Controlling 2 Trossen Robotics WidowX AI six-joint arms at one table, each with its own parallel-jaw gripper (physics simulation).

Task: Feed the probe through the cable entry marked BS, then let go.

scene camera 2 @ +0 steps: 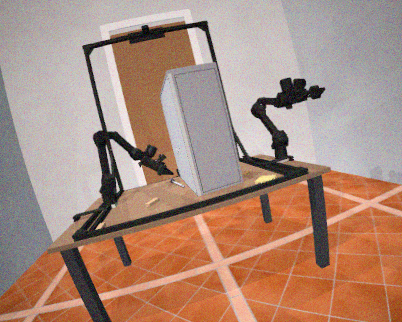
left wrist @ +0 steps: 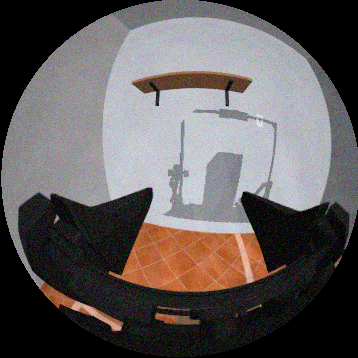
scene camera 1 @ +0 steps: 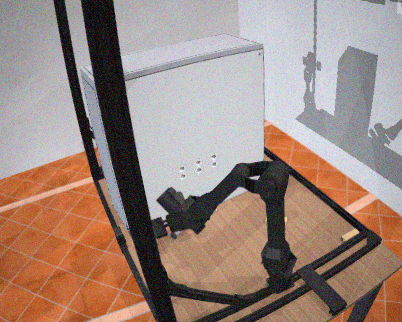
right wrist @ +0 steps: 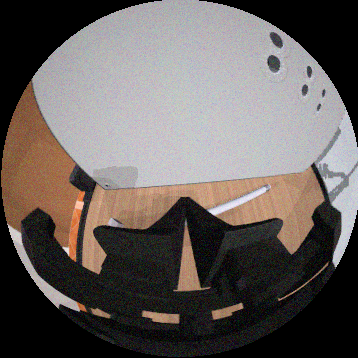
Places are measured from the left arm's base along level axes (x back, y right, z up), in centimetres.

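Where they show: left gripper, fingertip midpoint: [scene camera 2: 317, 89] [left wrist: 198, 194]; right gripper, fingertip midpoint: [scene camera 2: 173, 174] [right wrist: 184, 200]; left arm's base at its link origin: [scene camera 2: 282, 157]; right arm's base at its link origin: [scene camera 2: 110, 203] [scene camera 1: 280, 282].
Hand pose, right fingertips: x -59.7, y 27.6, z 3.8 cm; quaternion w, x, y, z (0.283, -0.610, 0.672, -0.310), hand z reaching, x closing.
Note:
Each offset is from my right fingertips to the top centre of the thing. "pt": to the spot under its first point.
The probe {dx +0.1, dy -7.8, dz -3.2 cm} [scene camera 1: 174, 235] [scene camera 2: 177, 183] [right wrist: 240, 201], a thin white rod with a dark end, lies on the table in front of the pale cabinet [scene camera 1: 200, 110] [scene camera 2: 210, 125] [right wrist: 175, 100]. My right fingers hide part of it in the right wrist view. The cabinet face has round cable entries in pairs {pt dx +4.6, dy -13.5, dz +13.9 cm} [scene camera 1: 198, 166] [right wrist: 274, 64]; their markings are not legible. My right gripper [scene camera 1: 159, 227] [scene camera 2: 171, 173] [right wrist: 184, 200] is shut and empty, low near the probe and the cabinet's lower face. My left gripper [scene camera 2: 322, 91] [left wrist: 198, 194] is open and empty, facing away from the table.
A small white piece {dx -1.3, dy +10.2, dz -3.9 cm} [right wrist: 115, 222] lies by the cabinet's lower corner. A wooden block {dx -39.3, dy -45.9, dz -4.3 cm} [scene camera 1: 350, 234] lies near the table corner, another block {dx -16.4, dy -30.9, dz -4.2 cm} [scene camera 2: 152, 201] on the table. A yellow piece {dx +34.1, dy -49.8, dz -4.6 cm} [scene camera 2: 265, 178] lies beyond the cabinet. A black frame post [scene camera 1: 115, 125] stands before the cabinet.

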